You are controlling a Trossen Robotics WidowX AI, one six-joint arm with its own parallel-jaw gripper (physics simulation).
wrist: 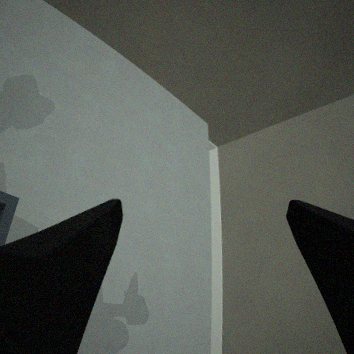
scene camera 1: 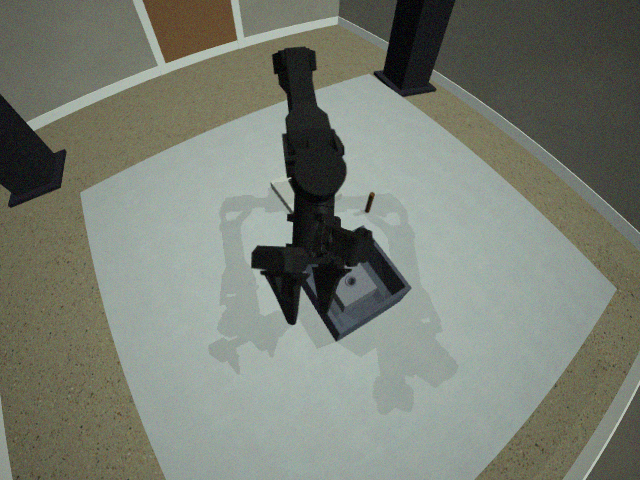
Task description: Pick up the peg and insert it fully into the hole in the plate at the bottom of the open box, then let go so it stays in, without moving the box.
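Places are measured from the arm's base along level axes (x right, y ahead, z up), in metres.
Pixels of known places: gripper, between the fingertips: (wrist: 206, 209) (scene camera 1: 309, 318).
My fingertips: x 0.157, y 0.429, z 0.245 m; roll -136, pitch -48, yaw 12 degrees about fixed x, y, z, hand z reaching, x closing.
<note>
Behind a point stands the place of what it marks.
A small orange-brown peg (scene camera 1: 369, 202) {x -0.142, y 0.148, z 0.021 m} is on the pale table top behind the box, right of the arm in the scene view. The peg does not show in the wrist view. The open dark blue-grey box (scene camera 1: 373, 315) {x 0.005, y 0.431, z 0.032 m} (wrist: 9, 215) {x 0.096, y 0.423, z 0.069 m} stands in front of the arm, partly hidden by it. A light plate (scene camera 1: 363, 286) {x -0.007, y 0.360, z 0.029 m} with a round hole lies at its bottom. My gripper (scene camera 1: 308, 318) {x 0.157, y 0.429, z 0.245 m} (wrist: 206, 209) {x 0.157, y 0.429, z 0.245 m} is open and empty, its fingers wide apart. In the scene view it appears over the box's left side, raised above the table; the wrist view shows the box at the left edge.
A pale object with a dark edge (scene camera 1: 281, 195) {x 0.069, y 0.013, z -0.002 m} shows partly behind the arm, on its left. Shadows of the arm fall on the pale table top (scene camera 1: 170, 289) {x 0.439, y 0.161, z -0.029 m}. Dark pillars (scene camera 1: 417, 43) (scene camera 1: 25, 155) stand beyond the table's far corners, near the walls.
</note>
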